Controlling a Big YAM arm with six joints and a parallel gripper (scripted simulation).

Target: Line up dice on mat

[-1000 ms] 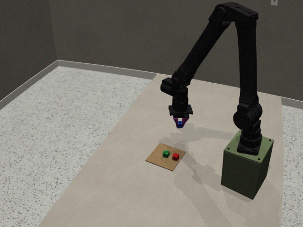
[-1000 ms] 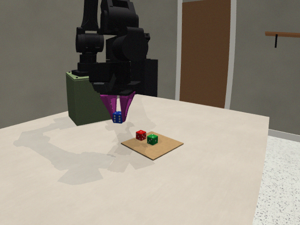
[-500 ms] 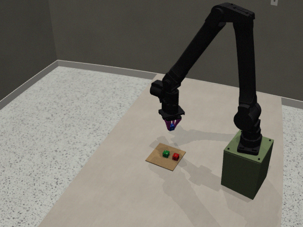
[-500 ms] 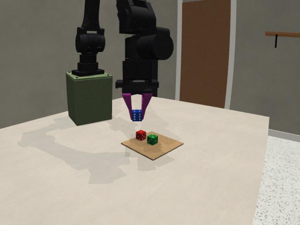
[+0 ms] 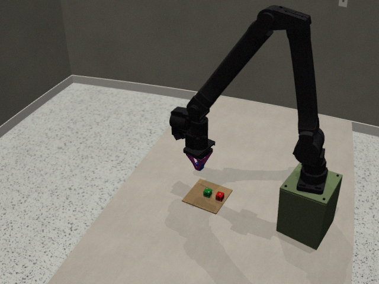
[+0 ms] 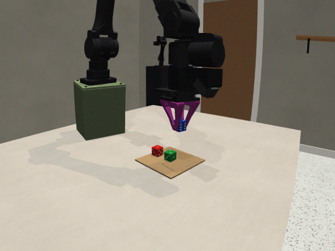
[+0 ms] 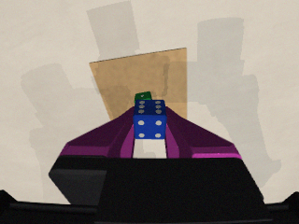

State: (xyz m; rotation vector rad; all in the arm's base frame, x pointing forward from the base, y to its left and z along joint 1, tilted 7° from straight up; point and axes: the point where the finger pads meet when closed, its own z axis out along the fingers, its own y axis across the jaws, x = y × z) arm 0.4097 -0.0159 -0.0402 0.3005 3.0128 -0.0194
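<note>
The green die lies 40 mm behind my hand, 20 mm to the left of it and 100 mm below it. Round my hand: blue die right at my hand; tan mat 40 mm behind, 20 mm to the left, 110 mm below; red die 90 mm behind, 20 mm to the left, 100 mm below.
</note>
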